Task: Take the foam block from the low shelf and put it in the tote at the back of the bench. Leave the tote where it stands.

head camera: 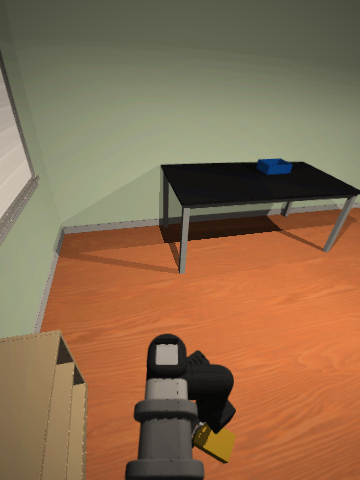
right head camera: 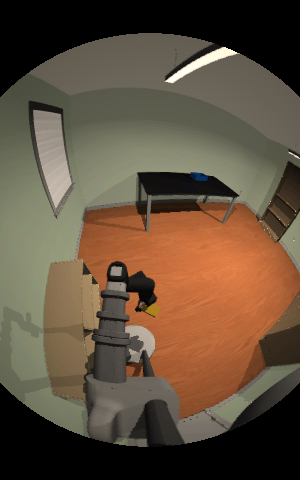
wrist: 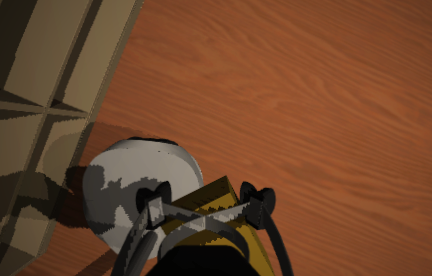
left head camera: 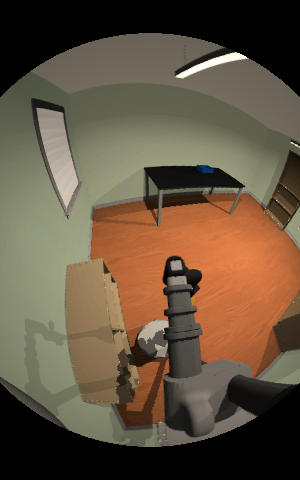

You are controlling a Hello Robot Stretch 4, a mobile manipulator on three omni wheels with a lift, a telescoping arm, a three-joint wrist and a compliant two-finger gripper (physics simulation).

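Where they show: gripper, fingertip midpoint: (head camera: 199, 432) (right head camera: 144, 305) (wrist: 206, 195); robot's base at its link origin: (right head camera: 134, 342) (wrist: 152, 188) (left head camera: 157, 337).
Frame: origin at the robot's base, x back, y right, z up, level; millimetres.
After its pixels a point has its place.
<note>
The yellow foam block (head camera: 220, 444) @[x -231, y 131, z 830 mm] (left head camera: 193, 301) @[x -230, y 157, z 828 mm] (right head camera: 152, 311) @[x -224, y 129, z 829 mm] (wrist: 255, 250) @[x -263, y 139, z 832 mm] is held tilted between the fingers of my gripper (head camera: 201, 429) @[x -267, y 87, z 788 mm] (wrist: 206, 195) @[x -267, y 87, z 788 mm], which is shut on it. The block hangs above the wooden floor, beside the low shelf (head camera: 25, 400) @[x -399, y -506, z 583 mm] (left head camera: 87, 310) @[x -214, y -540, z 583 mm] (right head camera: 65, 300) @[x -276, y -535, z 582 mm] and apart from it. The blue tote (head camera: 274, 167) @[x -2396, y 1055, z 810 mm] (left head camera: 205, 169) @[x -2401, y 1071, z 801 mm] (right head camera: 199, 177) @[x -2404, y 1082, z 794 mm] stands upright near the back edge of the black bench (head camera: 225, 187) @[x -1993, y 478, z 735 mm] (left head camera: 175, 177) @[x -2011, y 396, z 735 mm] (right head camera: 170, 185) @[x -1954, y 452, z 735 mm], right of its middle. The bench is across the room, well beyond the gripper. My arm hides most of the block in the left head view.
A round pale disc (left head camera: 152, 340) @[x 14, y -61, z 187 mm] (right head camera: 145, 342) @[x -18, y 111, z 187 mm] (wrist: 145, 160) @[x -120, y -59, z 187 mm] is low down beside the arm, near the low shelf. The bench has grey legs (head camera: 185, 240) @[x -1701, y 136, z 364 mm] at its corners. A tall brown shelf unit stands at the far right wall. Another brown piece of furniture is at the lower right.
</note>
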